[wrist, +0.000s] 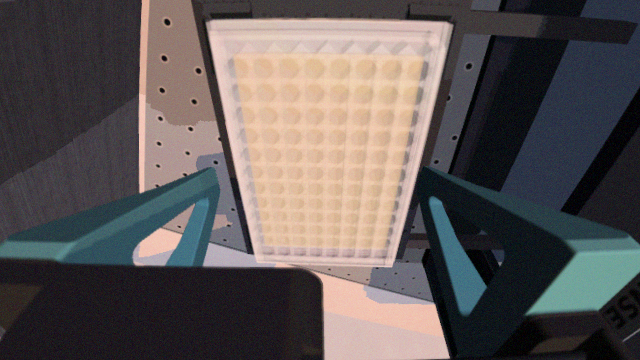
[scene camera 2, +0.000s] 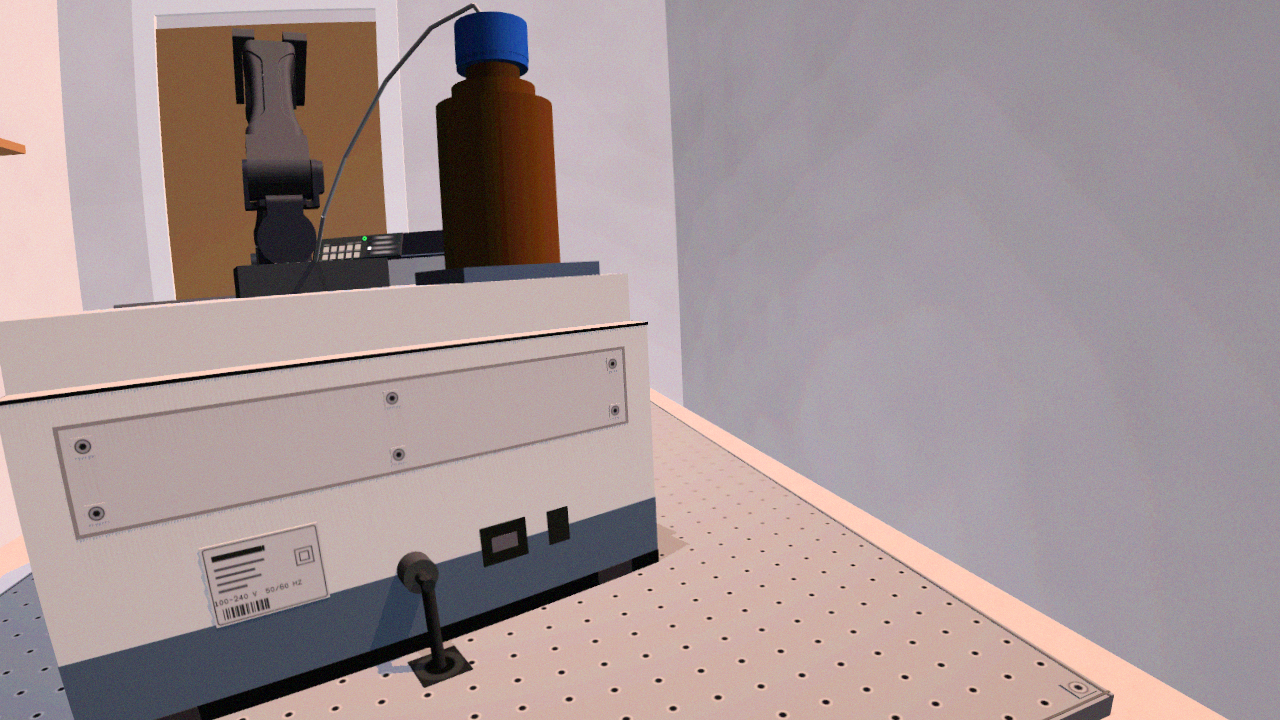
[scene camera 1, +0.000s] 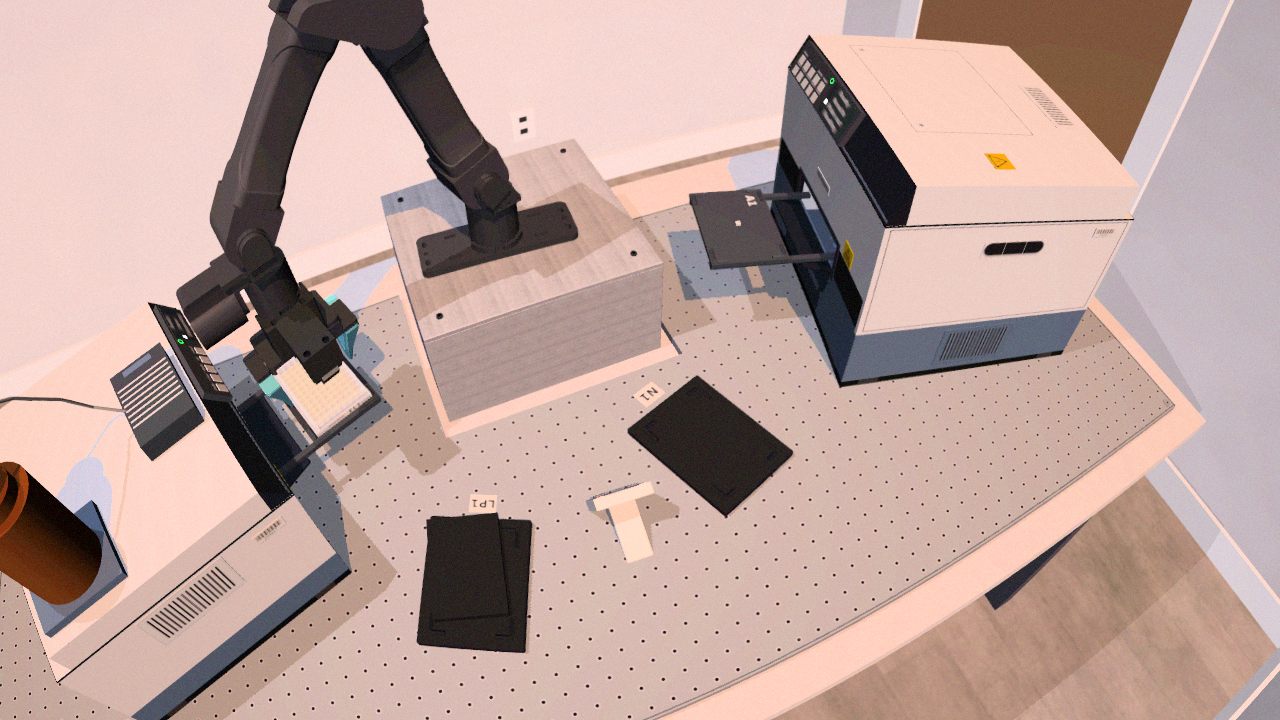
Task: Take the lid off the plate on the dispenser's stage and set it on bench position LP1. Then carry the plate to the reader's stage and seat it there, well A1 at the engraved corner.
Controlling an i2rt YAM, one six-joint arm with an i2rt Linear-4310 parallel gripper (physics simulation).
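Seen in the pictures: gripper, fingertip midpoint: [wrist: 318, 178]; arm's base, origin of the base link: [scene camera 1: 495, 241].
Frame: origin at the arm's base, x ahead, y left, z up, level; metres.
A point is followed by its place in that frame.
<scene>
The plate [scene camera 1: 324, 400] {x 0.136, y -0.257, z -0.046 m} [wrist: 325, 150] {x 0.116, y -0.256, z -0.045 m}, with rows of yellowish wells, lies on the dispenser's dark stage [wrist: 325, 8] {x 0.161, y -0.233, z -0.059 m}. A clear lid [wrist: 330, 31] {x 0.157, y -0.237, z -0.047 m} covers it. My gripper [scene camera 1: 310, 365] {x 0.099, y -0.260, z -0.049 m} [wrist: 318, 178] {x 0.099, y -0.260, z -0.049 m} is open, its teal fingers on either side of the plate's long sides, with a gap to each side in the wrist view. In scene camera 2 the fingers and plate are hidden. The LP1 position is a black pad [scene camera 1: 520, 586] {x 0.390, y -0.090, z -0.136 m} beside its label; a smaller black flat piece [scene camera 1: 463, 564] {x 0.349, y -0.144, z -0.128 m} lies askew on it. The reader's stage [scene camera 1: 733, 234] {x 0.081, y 0.286, z -0.011 m} is out and bare, with A1 engraved near its far right corner.
The dispenser [scene camera 1: 192, 573] {x 0.374, y -0.405, z 0.040 m} [scene camera 2: 358, 429] {x 0.273, y -0.664, z -0.002 m} carries an amber bottle [scene camera 1: 53, 546] {x 0.381, y -0.496, z 0.152 m} [scene camera 2: 501, 179] {x 0.360, y -0.575, z 0.143 m}. The reader [scene camera 1: 1002, 268] {x 0.299, y 0.557, z 0.053 m} stands at the right. A wooden block [scene camera 1: 546, 349] {x 0.121, y 0.026, z -0.086 m} bears the arm's base. A black pad [scene camera 1: 711, 443] {x 0.285, y 0.176, z -0.136 m} marked N1 and a pale T-shaped piece [scene camera 1: 631, 523] {x 0.359, y 0.049, z -0.123 m} are mid-bench.
</scene>
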